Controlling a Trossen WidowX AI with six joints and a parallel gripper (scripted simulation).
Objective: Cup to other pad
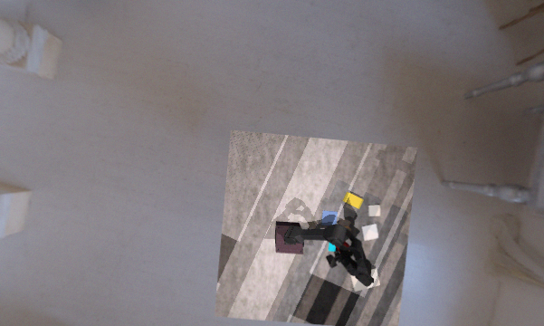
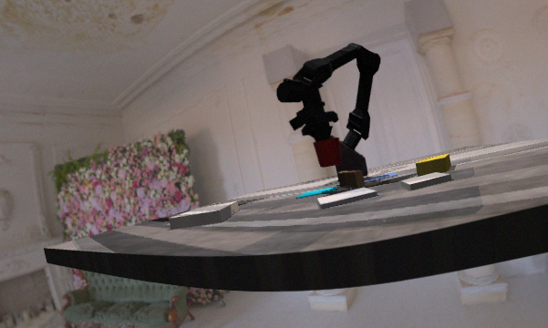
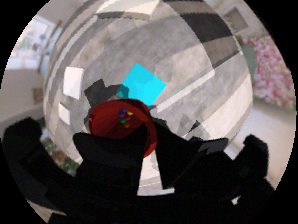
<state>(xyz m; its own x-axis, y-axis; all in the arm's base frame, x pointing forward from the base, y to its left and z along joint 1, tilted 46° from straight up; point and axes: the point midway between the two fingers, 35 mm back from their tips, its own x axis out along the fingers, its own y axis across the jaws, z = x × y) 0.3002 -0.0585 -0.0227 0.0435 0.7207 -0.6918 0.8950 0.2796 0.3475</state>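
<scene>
My gripper tip is now 40 mm short of the cyan pad, 30 mm to the left of it and 110 mm above it. The rest, counted from my gripper tip: brown block 10 mm ahead, 60 mm to the left, 90 mm below; blue pad 10 mm behind, 150 mm to the left, 110 mm below; red cup 30 mm ahead, 10 mm to the left.
</scene>
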